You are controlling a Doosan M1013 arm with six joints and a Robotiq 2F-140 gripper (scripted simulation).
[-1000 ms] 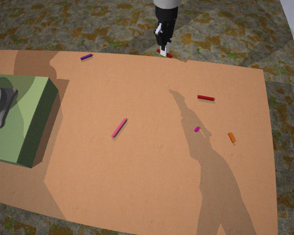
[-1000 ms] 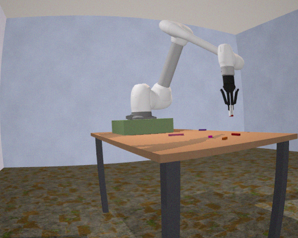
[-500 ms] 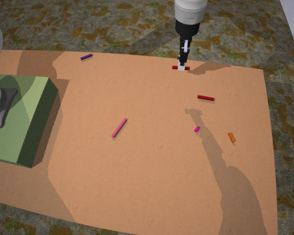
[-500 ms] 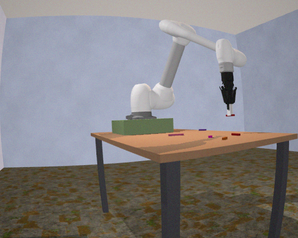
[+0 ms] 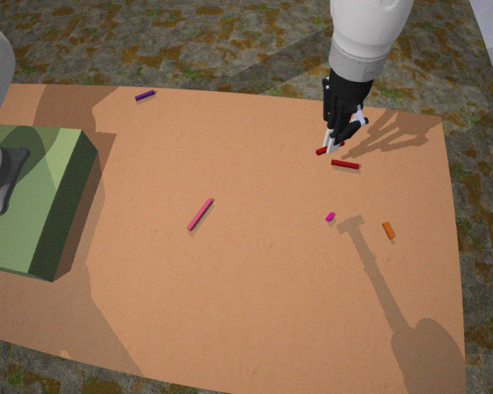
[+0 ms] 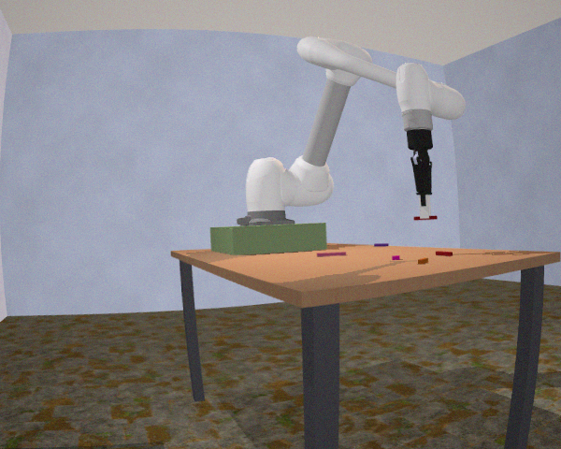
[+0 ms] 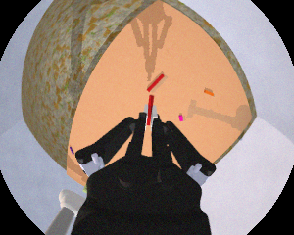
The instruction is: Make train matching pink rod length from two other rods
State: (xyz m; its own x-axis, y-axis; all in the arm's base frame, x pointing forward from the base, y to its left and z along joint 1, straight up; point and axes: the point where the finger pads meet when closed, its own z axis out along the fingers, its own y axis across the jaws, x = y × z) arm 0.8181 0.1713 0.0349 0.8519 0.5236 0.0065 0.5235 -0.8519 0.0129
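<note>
Now: hand 130 mm to the left of the magenta rod, 130 mm above it and 20 mm short of it. Also, from my hand: purple rod: 520 mm behind, 190 mm to the left, 130 mm below; orange rod: 160 mm ahead, 150 mm to the right, 130 mm below; pink rod: 280 mm behind, 160 mm to the right, 130 mm below.
</note>
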